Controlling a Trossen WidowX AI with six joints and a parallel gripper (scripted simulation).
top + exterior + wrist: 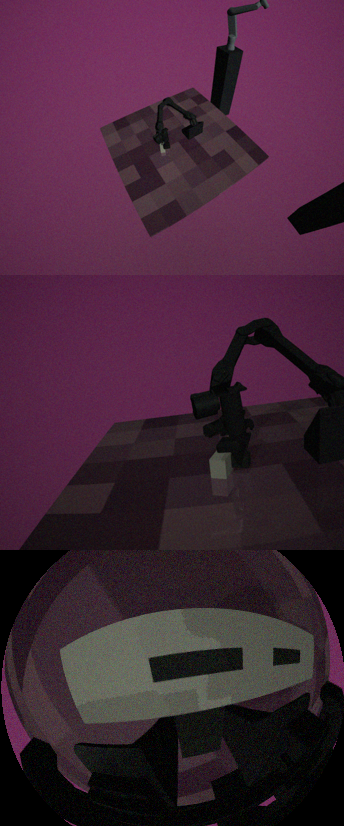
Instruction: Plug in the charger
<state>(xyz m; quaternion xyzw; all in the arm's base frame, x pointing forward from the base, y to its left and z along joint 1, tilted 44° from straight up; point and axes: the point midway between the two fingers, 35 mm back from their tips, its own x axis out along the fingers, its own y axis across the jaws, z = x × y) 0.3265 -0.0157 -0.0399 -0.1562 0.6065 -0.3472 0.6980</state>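
Now: the charger 10 mm ahead of my gripper tip and 10 mm above it.
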